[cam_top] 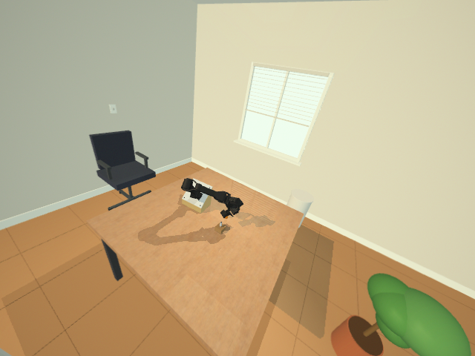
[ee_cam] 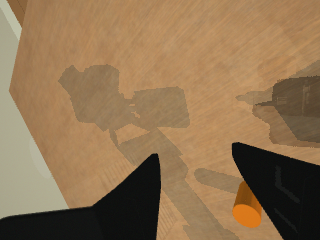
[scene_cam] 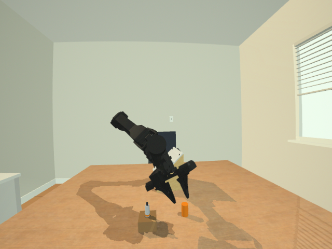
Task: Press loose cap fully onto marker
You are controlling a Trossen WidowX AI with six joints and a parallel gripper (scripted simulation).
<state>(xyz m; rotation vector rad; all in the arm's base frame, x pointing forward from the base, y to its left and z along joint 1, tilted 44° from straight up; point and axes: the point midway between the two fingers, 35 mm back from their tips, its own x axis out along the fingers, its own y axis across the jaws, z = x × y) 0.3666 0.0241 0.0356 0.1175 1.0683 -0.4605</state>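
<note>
Right now my gripper tip is 10 cm above the orange cap, 9 cm past it and 4 cm to the right of it. From my gripper tip the other things lie so: holder block: 11 cm to the right, 10 cm below, 6 cm behind.
</note>
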